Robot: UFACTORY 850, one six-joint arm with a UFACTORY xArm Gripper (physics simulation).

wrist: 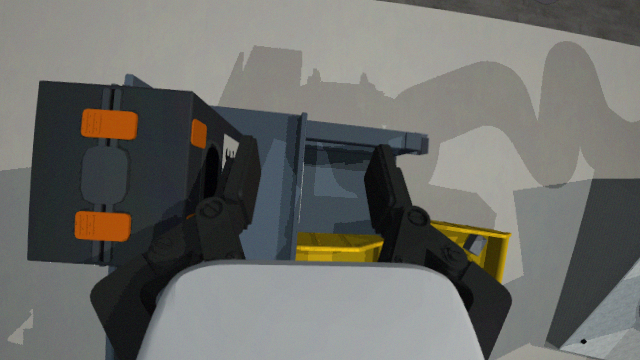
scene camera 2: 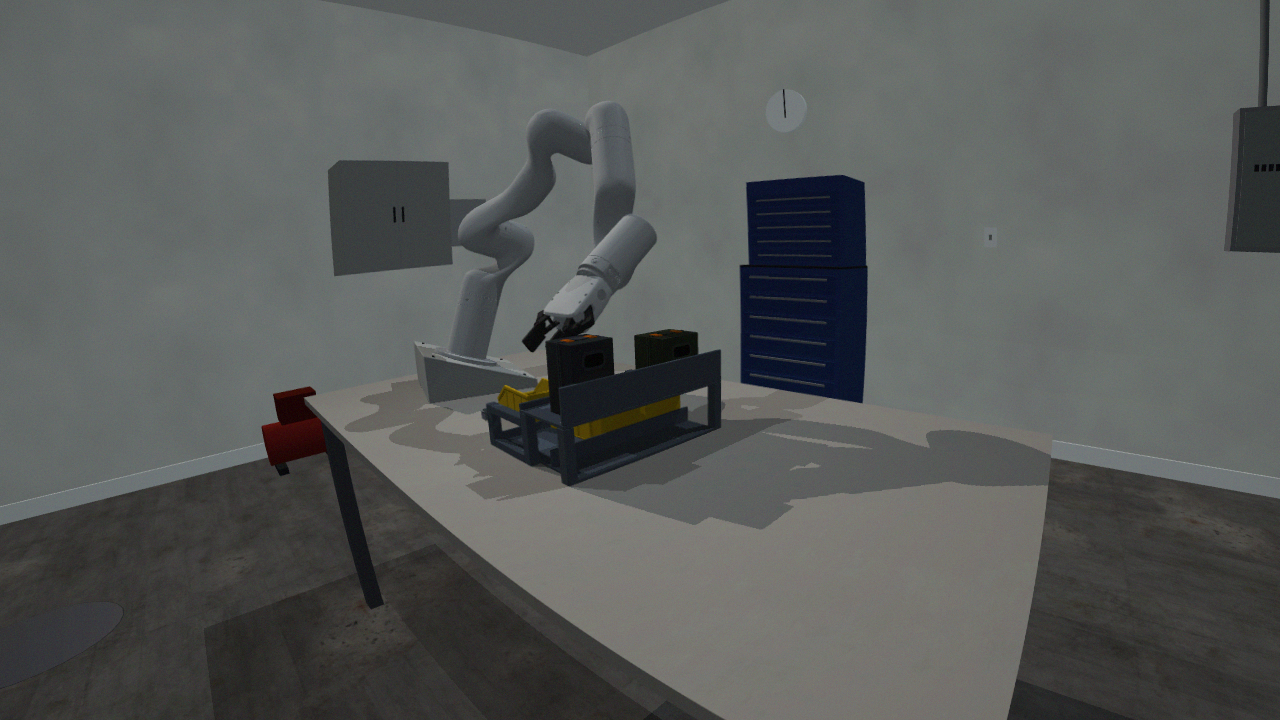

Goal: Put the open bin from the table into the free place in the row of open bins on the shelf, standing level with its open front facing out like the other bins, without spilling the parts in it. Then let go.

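The yellow open bin stands on the table at the right of the wrist view, with a grey part showing in it; my right finger and the gripper body hide much of it. Another yellow bin sits in the row on the blue-grey shelf. The free place is beside it, at the row's end. My gripper is open and empty, above the shelf's end and apart from both bins. In the scene view a yellow bin shows; I cannot tell which one.
A dark case with orange latches stands on the upper shelf, close beside my left finger in the wrist view. A dark green case stands farther along. The table extends around the shelf.
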